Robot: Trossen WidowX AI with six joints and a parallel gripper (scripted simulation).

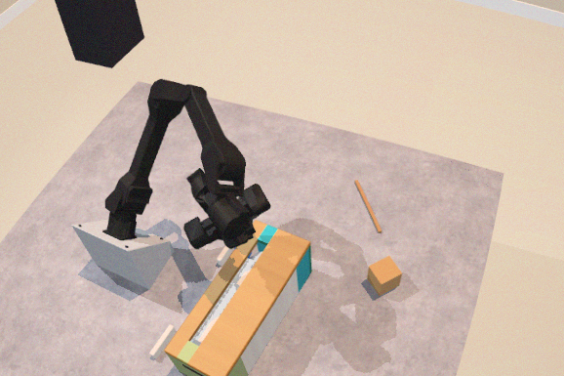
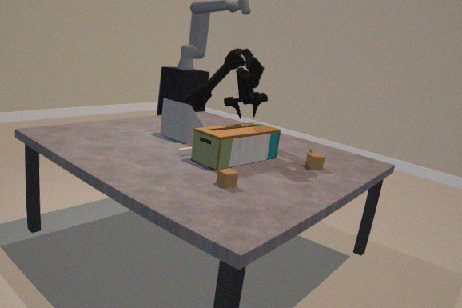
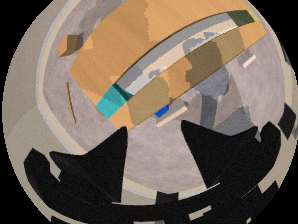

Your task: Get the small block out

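Now: the small blue block 3 cm behind my gripper tip, 3 cm to the left of it and 14 cm below it. Round my gripper tip: thin orange stick: 21 cm ahead, 29 cm to the left, 15 cm below; orange cube: 32 cm ahead, 9 cm to the left, 12 cm below; box: 3 cm ahead, 13 cm to the right, 9 cm below.
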